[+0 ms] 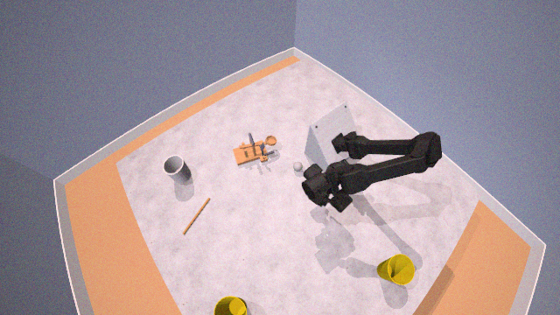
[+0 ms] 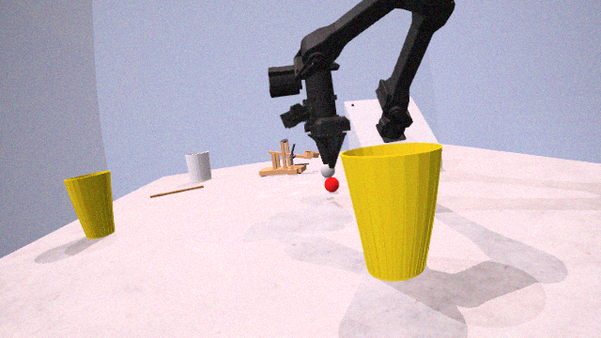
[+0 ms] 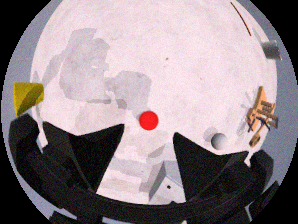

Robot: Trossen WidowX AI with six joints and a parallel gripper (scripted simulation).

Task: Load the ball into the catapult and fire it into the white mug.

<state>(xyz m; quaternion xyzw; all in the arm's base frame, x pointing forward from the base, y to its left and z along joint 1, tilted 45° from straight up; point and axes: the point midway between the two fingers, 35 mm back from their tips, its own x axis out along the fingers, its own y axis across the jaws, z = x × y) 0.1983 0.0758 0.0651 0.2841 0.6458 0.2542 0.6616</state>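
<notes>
My gripper tip is 40 mm above the red ball. Round my gripper tip: grey ball (30 mm behind, 160 mm to the right, 40 mm below); thin wooden stick (410 mm ahead, 270 mm to the right, 50 mm below); wooden catapult (40 mm ahead, 330 mm to the right).
</notes>
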